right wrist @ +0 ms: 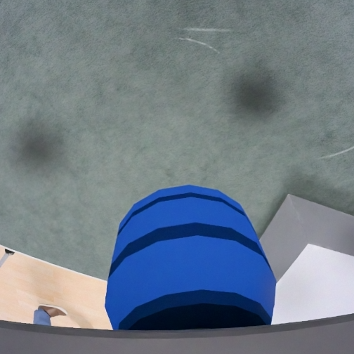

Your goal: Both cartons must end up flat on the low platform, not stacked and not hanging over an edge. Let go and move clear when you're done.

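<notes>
My right gripper, a blue ribbed suction cup (192,262), fills the lower middle of the right wrist view. No carton shows against its visible part, and it hangs above the grey-green surface. A grey-sided block with a white top (320,280) shows in part at the lower right, partly hidden behind the cup. I cannot tell whether it is the low platform. No carton shows on the visible part of its top. Neither carton shows in this view. The left gripper is not in view.
The grey-green mat (135,100) has soft dark patches and a few thin pale curved marks. Its edge runs along the lower left, beside a light wood floor (25,282). A shoe (54,310) with a bit of blue trouser leg shows there.
</notes>
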